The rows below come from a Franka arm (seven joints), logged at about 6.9 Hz.
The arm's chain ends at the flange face. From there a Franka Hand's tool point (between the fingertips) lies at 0.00 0.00 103.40 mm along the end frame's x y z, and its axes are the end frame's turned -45 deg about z.
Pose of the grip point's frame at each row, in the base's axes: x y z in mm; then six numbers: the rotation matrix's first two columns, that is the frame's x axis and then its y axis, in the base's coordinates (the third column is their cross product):
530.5, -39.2, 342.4, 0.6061, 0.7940, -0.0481, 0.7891, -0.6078, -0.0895
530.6, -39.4, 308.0, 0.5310, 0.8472, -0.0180, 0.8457, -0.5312, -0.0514
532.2, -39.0, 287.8, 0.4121, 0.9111, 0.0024, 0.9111, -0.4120, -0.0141
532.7, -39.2, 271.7, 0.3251, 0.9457, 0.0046, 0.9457, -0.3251, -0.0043
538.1, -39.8, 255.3, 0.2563, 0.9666, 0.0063, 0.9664, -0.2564, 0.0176
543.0, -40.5, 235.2, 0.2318, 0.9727, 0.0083, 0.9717, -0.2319, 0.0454
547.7, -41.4, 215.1, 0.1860, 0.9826, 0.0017, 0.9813, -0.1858, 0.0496
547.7, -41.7, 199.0, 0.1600, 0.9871, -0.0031, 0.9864, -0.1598, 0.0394
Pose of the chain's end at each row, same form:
540.9, -40.9, 445.3, 0.9866, 0.1317, -0.0973, 0.1294, -0.9912, -0.0293
536.1, -40.6, 411.2, 0.9735, 0.2234, -0.0491, 0.2225, -0.9747, -0.0236
533.4, -39.8, 391.2, 0.9356, 0.3529, -0.0083, 0.3528, -0.9356, -0.0117
533.0, -39.8, 375.1, 0.8986, 0.4388, 0.0002, 0.4388, -0.8986, -0.0063
536.2, -40.0, 358.7, 0.8646, 0.5022, 0.0169, 0.5021, -0.8648, 0.0080
538.2, -40.2, 338.5, 0.8510, 0.5238, 0.0380, 0.5232, -0.8518, 0.0262
542.6, -40.6, 318.4, 0.8254, 0.5634, 0.0363, 0.5624, -0.8262, 0.0339
543.7, -40.7, 302.3, 0.8106, 0.5850, 0.0257, 0.5844, -0.8110, 0.0301

